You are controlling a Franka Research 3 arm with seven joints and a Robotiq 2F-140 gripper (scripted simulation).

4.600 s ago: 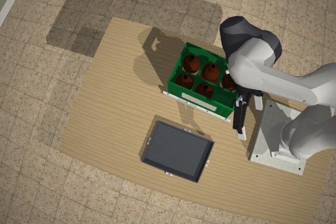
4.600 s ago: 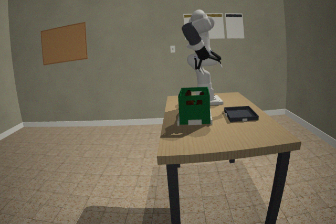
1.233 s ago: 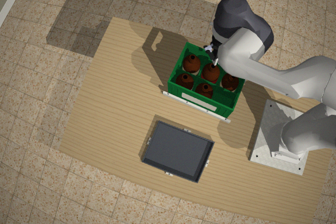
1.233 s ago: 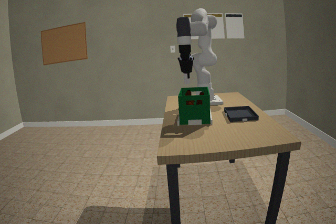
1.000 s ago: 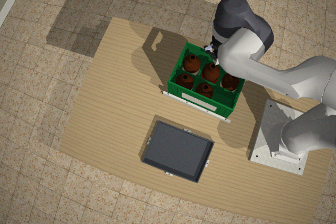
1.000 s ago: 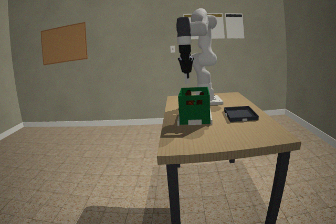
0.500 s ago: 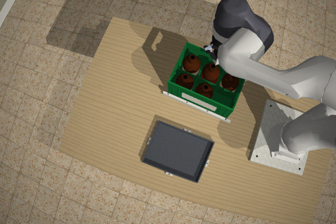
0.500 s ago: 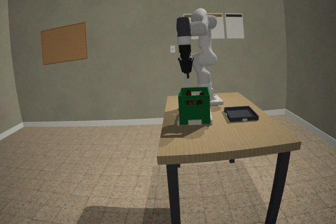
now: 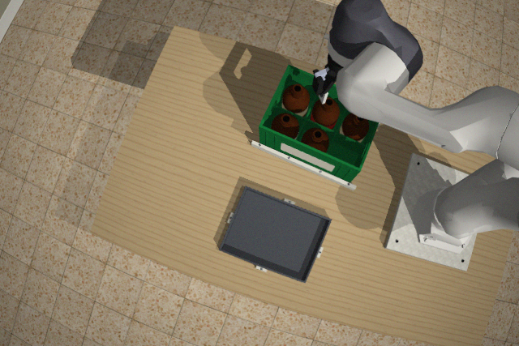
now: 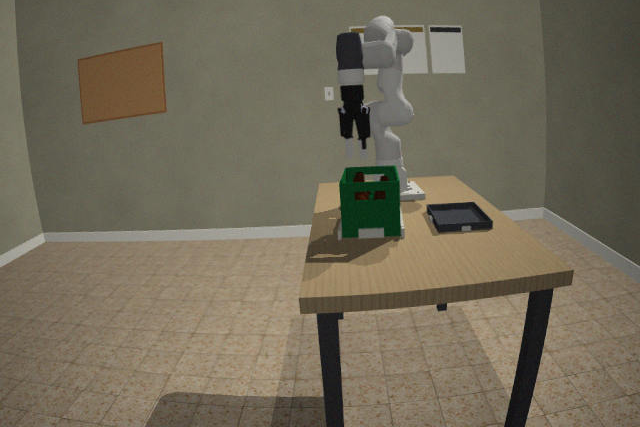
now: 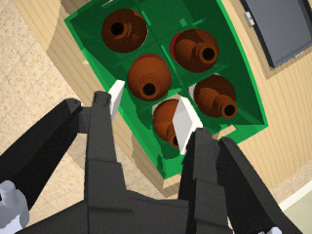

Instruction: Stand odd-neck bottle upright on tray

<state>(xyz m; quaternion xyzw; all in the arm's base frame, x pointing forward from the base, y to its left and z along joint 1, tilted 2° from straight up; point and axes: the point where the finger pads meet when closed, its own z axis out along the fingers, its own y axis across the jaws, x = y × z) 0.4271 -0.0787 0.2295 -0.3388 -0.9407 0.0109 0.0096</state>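
Now: the green crate 4 cm to the left of my hand and 17 cm below it. Round my hand: glass bottle 1 cm behind, 9 cm to the left, 17 cm below; dark grey tray 4 cm behind, 35 cm to the left, 25 cm below.
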